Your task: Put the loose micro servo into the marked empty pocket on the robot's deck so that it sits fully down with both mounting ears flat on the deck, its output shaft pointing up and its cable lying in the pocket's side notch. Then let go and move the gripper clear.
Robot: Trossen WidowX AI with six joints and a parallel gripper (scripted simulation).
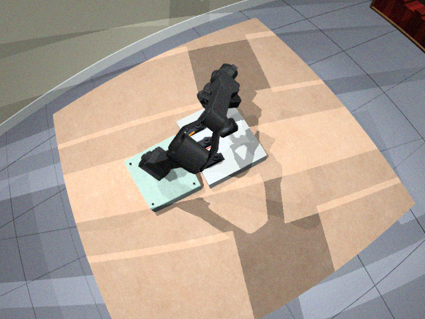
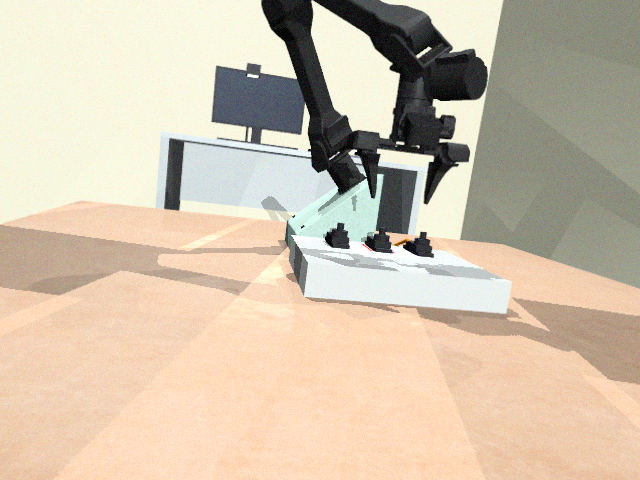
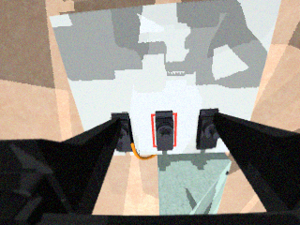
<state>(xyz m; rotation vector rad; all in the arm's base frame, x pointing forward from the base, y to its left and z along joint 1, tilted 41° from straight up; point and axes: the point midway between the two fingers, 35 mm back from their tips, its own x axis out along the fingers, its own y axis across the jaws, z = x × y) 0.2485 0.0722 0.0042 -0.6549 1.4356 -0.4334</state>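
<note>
Now: the grey deck 40 mm ahead of my gripper tip and 110 mm below it.
</note>
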